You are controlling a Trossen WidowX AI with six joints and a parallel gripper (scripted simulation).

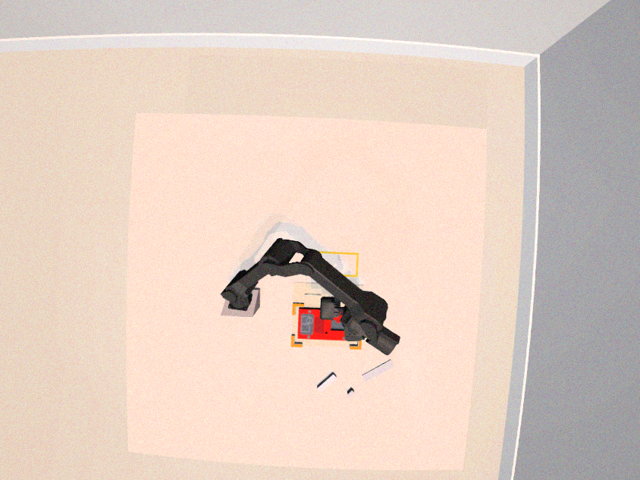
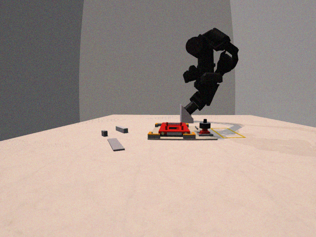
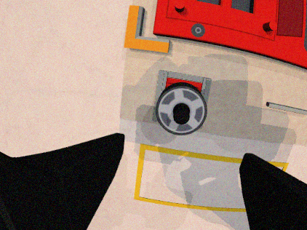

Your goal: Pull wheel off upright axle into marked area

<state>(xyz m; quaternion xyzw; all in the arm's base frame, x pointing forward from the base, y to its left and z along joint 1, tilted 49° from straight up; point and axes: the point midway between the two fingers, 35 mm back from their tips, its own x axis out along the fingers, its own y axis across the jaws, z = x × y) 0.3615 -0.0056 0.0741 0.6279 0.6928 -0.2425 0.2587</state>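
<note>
My gripper tip is now 70 mm above the wheel. From my gripper tip the other things lie so: small cube 360 mm to the right, 100 mm below, 50 mm ahead; then grey mount 80 mm below; then flat strip 280 mm to the right, 150 mm ahead, 110 mm below.
</note>
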